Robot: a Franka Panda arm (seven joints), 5 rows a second.
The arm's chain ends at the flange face. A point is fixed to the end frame.
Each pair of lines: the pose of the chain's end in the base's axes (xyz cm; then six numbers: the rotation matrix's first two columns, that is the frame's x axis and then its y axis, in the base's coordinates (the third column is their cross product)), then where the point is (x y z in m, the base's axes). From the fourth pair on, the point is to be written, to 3 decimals.
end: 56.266 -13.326 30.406 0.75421 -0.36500 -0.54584 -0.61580 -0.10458 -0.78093
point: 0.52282 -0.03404 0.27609
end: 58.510 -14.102 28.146 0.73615 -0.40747 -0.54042 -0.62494 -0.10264 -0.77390
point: 0.54876 -0.04118 0.25105
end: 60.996 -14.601 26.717 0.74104 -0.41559 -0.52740 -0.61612 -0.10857 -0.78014
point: 0.57433 -0.04636 0.23529
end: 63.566 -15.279 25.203 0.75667 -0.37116 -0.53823 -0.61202 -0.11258 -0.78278
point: 0.596 -0.054 0.223
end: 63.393 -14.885 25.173 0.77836 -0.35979 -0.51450 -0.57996 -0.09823 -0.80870
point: 0.595 -0.049 0.223
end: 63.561 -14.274 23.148 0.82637 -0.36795 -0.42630 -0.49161 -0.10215 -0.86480
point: 0.601 -0.043 0.198
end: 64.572 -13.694 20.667 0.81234 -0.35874 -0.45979 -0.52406 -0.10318 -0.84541
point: 0.609 -0.038 0.175
